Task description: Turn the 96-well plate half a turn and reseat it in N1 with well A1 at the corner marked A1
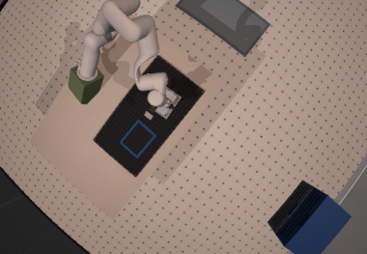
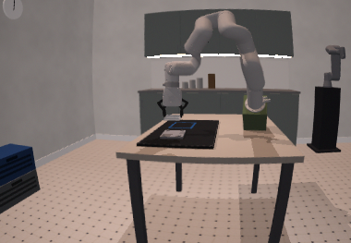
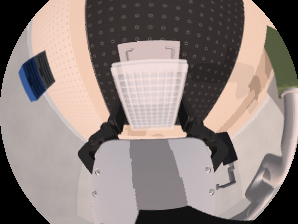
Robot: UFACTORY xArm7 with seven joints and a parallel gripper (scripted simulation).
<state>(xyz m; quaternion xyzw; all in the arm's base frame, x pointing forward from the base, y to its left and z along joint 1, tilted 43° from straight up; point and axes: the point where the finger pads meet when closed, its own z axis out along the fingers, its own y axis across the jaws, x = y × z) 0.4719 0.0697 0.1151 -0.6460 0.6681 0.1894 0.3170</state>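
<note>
My hand is 1 cm above the white 96-well plate. Also, from my hand: grey plate nest N1: 10 cm below.
</note>
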